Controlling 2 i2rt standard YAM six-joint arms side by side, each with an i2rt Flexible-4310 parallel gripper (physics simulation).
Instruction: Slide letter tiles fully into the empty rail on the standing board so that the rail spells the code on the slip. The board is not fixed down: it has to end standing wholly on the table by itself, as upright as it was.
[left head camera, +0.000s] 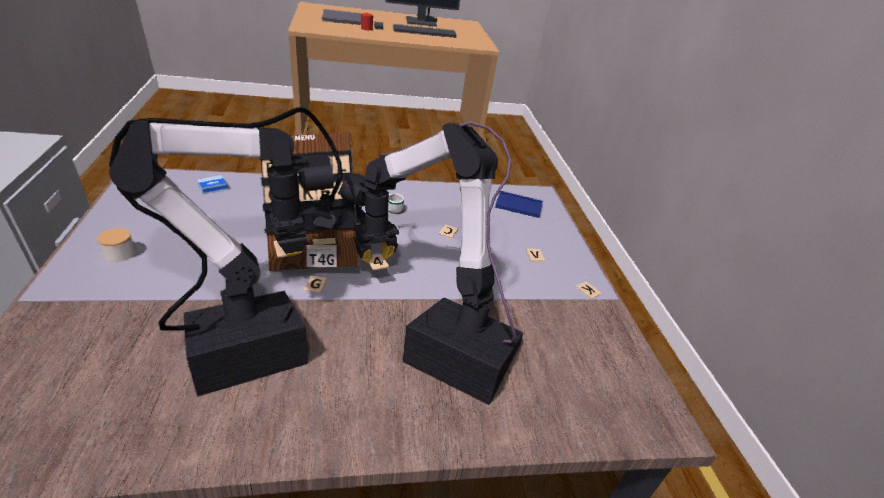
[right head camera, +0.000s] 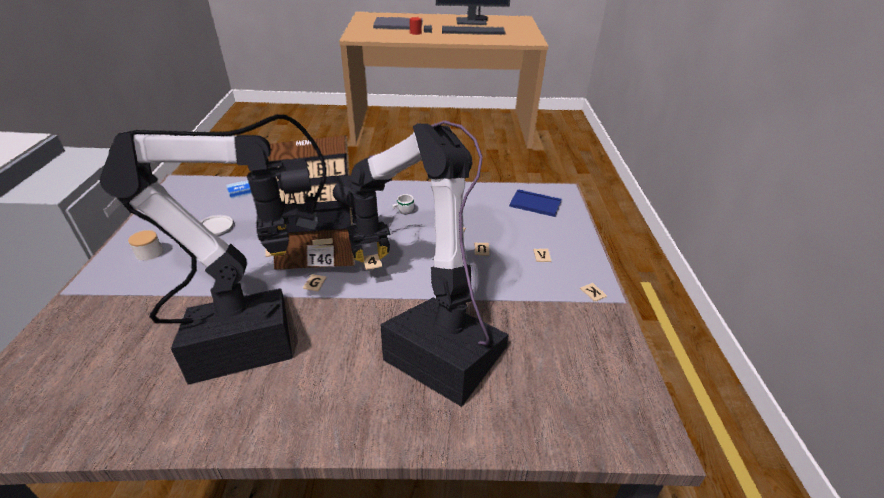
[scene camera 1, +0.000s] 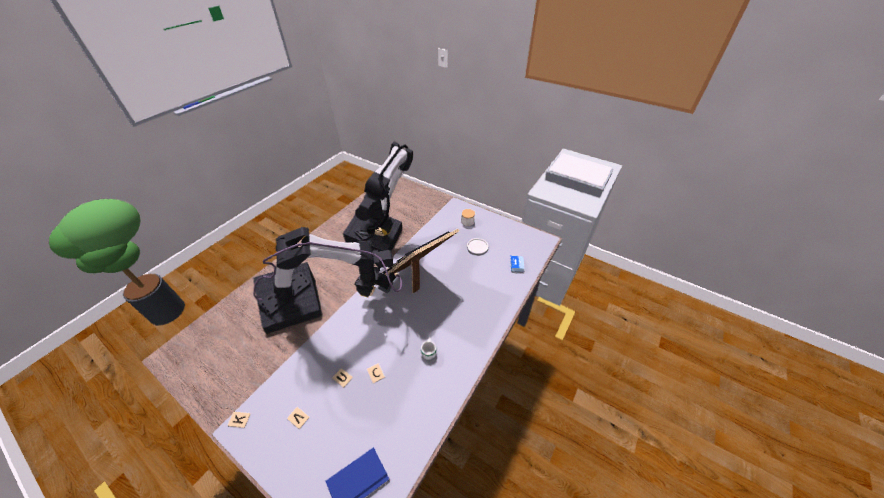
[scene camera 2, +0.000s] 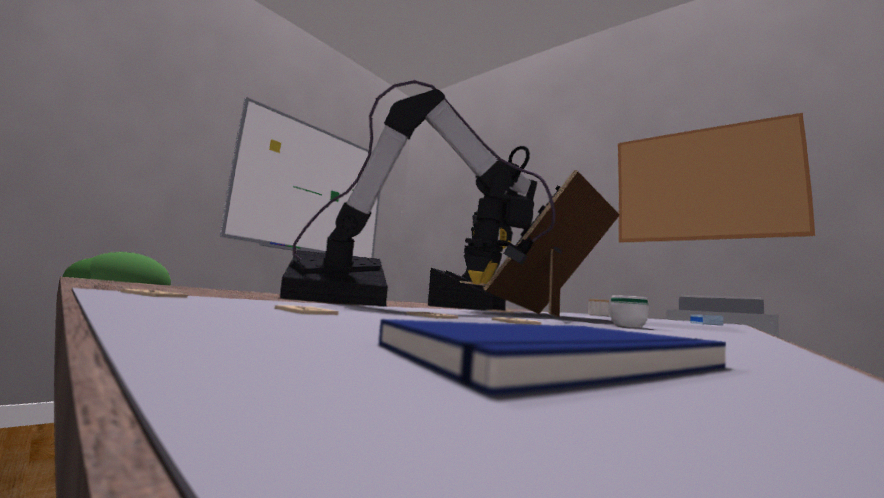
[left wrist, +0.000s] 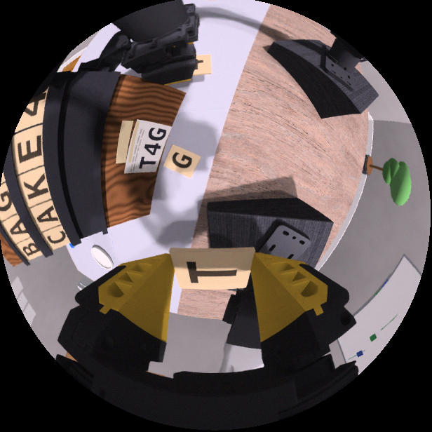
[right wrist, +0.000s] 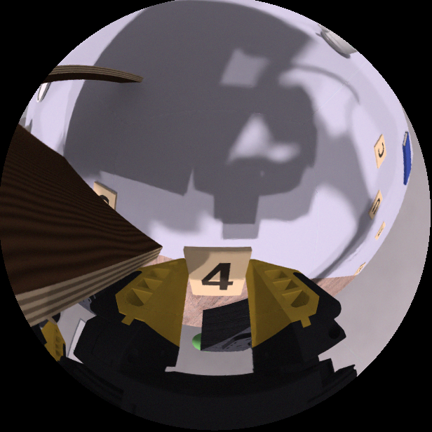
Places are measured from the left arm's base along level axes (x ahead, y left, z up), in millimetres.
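Pixels of known places: left gripper, fingertip midpoint: (left head camera: 290, 247) (right head camera: 280, 247) (scene camera 1: 379, 233); right gripper, fingertip midpoint: (left head camera: 375, 260) (right head camera: 371, 259) (scene camera 1: 369, 290) (scene camera 2: 479, 284); left arm's base, origin of the base link: (left head camera: 242, 319) (right head camera: 232, 314); right arm's base, origin of the base link: (left head camera: 468, 328) (right head camera: 446, 329) (scene camera 1: 285, 293) (scene camera 2: 337, 266).
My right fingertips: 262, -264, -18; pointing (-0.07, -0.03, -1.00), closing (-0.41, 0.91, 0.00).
Observation:
For each thing: its top centre in the pictures, then the offset to it from my right fingertips, as dx, dy, dz.
- slip, middle of its top: (left head camera: 321, 247) (right head camera: 318, 247) -1, +143, +29
- 4 tile, middle of its top: (left head camera: 377, 260) (right head camera: 372, 260) -10, -5, +6
- G tile, middle of its top: (left head camera: 315, 283) (right head camera: 314, 282) -47, +151, -59
- K tile, middle of its top: (scene camera 2: 154, 291) (right head camera: 593, 291) (left head camera: 588, 289) (scene camera 1: 238, 419) +20, -612, -59
- V tile, middle of its top: (scene camera 2: 306, 308) (right head camera: 542, 254) (left head camera: 535, 254) (scene camera 1: 298, 417) +165, -481, -59
- U tile, middle of its top: (scene camera 2: 432, 313) (right head camera: 481, 248) (scene camera 1: 342, 377) +171, -299, -59
- C tile, middle of its top: (scene camera 2: 515, 319) (left head camera: 448, 230) (scene camera 1: 375, 373) +250, -212, -59
- mug, middle of its top: (scene camera 2: 627, 296) (left head camera: 393, 198) (right head camera: 403, 199) (scene camera 1: 428, 345) +342, -26, -14
- blue book, middle of its top: (scene camera 2: 556, 332) (right head camera: 535, 201) (scene camera 1: 357, 480) (left head camera: 519, 202) +452, -471, -49
- jar, middle of its top: (left head camera: 114, 235) (right head camera: 142, 237) (scene camera 2: 598, 299) (scene camera 1: 468, 213) +16, +658, -5
- plate, middle of its top: (right head camera: 215, 224) (scene camera 1: 477, 245) +165, +535, -50
The standing board (left head camera: 346, 254) (scene camera 2: 575, 222) (left wrist: 127, 197) (right wrist: 60, 225) leans well back in scene camera 2, its lower edge partly raised off the table. Its empty rail (left wrist: 85, 150) is the black lowest one, below rows of letters. The slip (left head camera: 321, 256) (right head camera: 320, 256) (left wrist: 147, 147) reads T4G. My left gripper (left wrist: 211, 259) is shut on the T tile (left wrist: 212, 275), by the board's lower left part in the head views. My right gripper (left head camera: 378, 252) (right wrist: 217, 264) is shut on the 4 tile (right head camera: 371, 261) (right wrist: 218, 277), beside the board's lower right corner. The G tile (left head camera: 315, 283) (right head camera: 314, 282) (left wrist: 182, 160) lies in front.
The K tile (left head camera: 588, 289) (scene camera 1: 238, 419), V tile (left head camera: 535, 254), U tile (right head camera: 481, 248) and C tile (left head camera: 448, 230) lie to the right in the head views. A mug (right head camera: 405, 204) and blue book (right head camera: 535, 202) stand behind. A jar (right head camera: 145, 245) and plate (right head camera: 217, 225) are at left.

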